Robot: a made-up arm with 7 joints. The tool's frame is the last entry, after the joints. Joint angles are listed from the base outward. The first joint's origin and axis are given. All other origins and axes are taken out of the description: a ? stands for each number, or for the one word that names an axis. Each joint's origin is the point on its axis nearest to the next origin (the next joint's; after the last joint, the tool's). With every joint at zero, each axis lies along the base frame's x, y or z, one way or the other. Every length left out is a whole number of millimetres.
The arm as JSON. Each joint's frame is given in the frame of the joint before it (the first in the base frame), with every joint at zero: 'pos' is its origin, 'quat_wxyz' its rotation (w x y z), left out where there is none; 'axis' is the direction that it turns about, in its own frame. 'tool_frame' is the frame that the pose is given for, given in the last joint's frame.
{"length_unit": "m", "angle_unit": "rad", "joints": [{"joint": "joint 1", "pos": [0.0, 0.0, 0.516], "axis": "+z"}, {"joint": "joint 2", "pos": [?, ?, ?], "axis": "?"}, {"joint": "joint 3", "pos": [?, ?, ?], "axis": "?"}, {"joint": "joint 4", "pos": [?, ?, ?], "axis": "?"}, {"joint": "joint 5", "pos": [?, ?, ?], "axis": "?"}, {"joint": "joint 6", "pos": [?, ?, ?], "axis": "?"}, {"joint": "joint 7", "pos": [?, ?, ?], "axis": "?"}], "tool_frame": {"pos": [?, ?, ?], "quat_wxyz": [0.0, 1.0, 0.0, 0.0]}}
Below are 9 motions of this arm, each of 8 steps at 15 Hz.
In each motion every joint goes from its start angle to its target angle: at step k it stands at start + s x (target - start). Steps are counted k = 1, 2, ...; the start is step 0. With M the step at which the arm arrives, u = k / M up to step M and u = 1 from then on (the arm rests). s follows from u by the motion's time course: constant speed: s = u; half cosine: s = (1 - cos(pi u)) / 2; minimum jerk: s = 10 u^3 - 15 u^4 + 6 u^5.
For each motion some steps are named. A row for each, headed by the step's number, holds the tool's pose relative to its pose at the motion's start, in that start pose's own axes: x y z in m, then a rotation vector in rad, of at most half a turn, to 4 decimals.
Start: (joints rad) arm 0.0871 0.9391 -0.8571 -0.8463 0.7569 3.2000 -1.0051
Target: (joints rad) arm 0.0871 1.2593 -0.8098 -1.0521 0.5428 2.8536 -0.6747
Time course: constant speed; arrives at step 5
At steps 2, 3, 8:
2: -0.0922 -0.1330 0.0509 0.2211 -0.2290 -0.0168
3: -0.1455 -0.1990 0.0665 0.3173 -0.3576 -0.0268
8: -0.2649 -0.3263 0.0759 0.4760 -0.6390 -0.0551

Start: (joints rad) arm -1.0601 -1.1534 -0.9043 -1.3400 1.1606 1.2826 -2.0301
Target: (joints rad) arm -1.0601 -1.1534 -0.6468 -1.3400 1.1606 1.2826 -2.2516
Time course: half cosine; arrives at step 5
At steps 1, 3, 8:
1: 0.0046 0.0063 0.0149 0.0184 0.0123 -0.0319
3: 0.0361 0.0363 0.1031 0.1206 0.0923 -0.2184
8: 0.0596 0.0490 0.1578 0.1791 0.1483 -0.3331

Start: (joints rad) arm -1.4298 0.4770 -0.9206 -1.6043 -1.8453 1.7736 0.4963
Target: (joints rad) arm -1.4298 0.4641 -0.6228 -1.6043 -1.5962 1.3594 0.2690
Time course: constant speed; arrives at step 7
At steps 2, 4, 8:
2: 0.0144 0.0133 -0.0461 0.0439 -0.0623 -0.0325
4: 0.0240 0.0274 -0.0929 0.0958 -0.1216 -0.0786
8: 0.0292 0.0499 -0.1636 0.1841 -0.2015 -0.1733

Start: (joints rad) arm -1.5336 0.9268 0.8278 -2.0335 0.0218 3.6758 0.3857
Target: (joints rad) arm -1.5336 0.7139 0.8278 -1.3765 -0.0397 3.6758 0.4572
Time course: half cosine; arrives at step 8
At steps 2, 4, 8:
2: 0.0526 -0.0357 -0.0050 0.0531 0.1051 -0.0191
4: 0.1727 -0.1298 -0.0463 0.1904 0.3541 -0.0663
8: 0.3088 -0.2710 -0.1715 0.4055 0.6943 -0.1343

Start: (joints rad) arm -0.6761 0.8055 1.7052 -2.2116 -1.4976 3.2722 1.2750
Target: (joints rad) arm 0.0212 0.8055 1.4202 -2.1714 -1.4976 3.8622 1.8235
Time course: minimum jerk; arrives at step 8
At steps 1, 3, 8:
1: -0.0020 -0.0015 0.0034 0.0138 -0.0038 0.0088
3: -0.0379 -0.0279 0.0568 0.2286 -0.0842 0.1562
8: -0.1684 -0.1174 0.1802 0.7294 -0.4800 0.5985

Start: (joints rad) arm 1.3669 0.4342 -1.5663 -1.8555 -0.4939 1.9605 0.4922
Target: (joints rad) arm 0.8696 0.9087 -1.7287 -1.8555 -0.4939 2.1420 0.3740
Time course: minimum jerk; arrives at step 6
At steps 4, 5, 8:
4: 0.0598 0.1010 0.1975 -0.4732 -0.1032 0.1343
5: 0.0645 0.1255 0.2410 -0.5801 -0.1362 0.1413
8: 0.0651 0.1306 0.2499 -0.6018 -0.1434 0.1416

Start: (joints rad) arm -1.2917 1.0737 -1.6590 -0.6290 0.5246 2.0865 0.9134
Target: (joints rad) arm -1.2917 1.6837 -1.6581 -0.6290 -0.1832 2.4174 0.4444
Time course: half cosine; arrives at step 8
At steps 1, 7, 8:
1: -0.0221 -0.0101 0.0075 -0.0123 0.0240 -0.0531
7: -0.6142 -0.0614 0.2005 -0.2267 0.5210 -1.4588
8: -0.6389 -0.0548 0.2083 -0.2318 0.5391 -1.5202

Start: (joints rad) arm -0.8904 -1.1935 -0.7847 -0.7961 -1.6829 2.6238 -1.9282
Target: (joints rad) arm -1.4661 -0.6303 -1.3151 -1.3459 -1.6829 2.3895 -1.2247
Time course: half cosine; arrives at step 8
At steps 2, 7, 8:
2: 0.0349 0.0679 -0.0187 0.0347 -0.0016 -0.0745
7: 0.2399 0.0899 -0.0164 0.5256 -0.2620 -0.4092
8: 0.2424 0.0783 -0.0146 0.5552 -0.2875 -0.4196

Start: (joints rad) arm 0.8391 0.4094 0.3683 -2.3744 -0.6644 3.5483 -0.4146
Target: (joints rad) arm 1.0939 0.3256 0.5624 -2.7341 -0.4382 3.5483 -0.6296
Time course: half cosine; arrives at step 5
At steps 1, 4, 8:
1: 0.0126 -0.0272 0.0029 0.0393 0.0041 -0.0223
4: 0.0715 -0.2570 -0.0212 0.3611 0.0031 -0.2539
8: 0.0725 -0.2823 -0.0291 0.3970 -0.0009 -0.2865

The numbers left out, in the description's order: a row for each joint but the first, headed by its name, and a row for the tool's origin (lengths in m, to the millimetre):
joint 2: xyz 0.0 0.0 0.0, axis +y
joint 3: xyz 0.0 0.0 0.48, axis +z
joint 4: xyz 0.112 0.0 0.0, axis -y
joint 5: xyz -0.112 0.0 0.52, axis +z
joint 6: xyz 0.0 0.0 0.0, axis -y
joint 7: xyz 0.095 0.0 0.0, axis -z
tool: xyz 0.0 0.0 0.0

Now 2 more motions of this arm.
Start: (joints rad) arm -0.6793 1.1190 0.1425 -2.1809 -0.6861 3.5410 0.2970
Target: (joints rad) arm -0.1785 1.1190 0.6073 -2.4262 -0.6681 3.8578 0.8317
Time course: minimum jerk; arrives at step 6
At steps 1, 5, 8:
1: 0.0001 -0.0207 0.0041 0.0261 0.0016 0.0009
5: -0.1774 -0.4895 -0.0189 0.6782 -0.2766 0.0851
8: -0.1893 -0.5024 -0.0244 0.6986 -0.2990 0.0900

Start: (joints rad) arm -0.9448 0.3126 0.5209 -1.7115 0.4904 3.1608 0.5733
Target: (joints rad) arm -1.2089 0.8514 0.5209 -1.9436 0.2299 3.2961 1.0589
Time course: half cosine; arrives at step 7
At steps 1, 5, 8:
1: 0.0057 0.0245 0.0151 -0.0296 -0.0014 0.0291
5: 0.0271 0.4259 0.1454 -0.4432 -0.0214 0.5076
8: 0.0107 0.5216 0.1507 -0.5331 -0.0282 0.6347

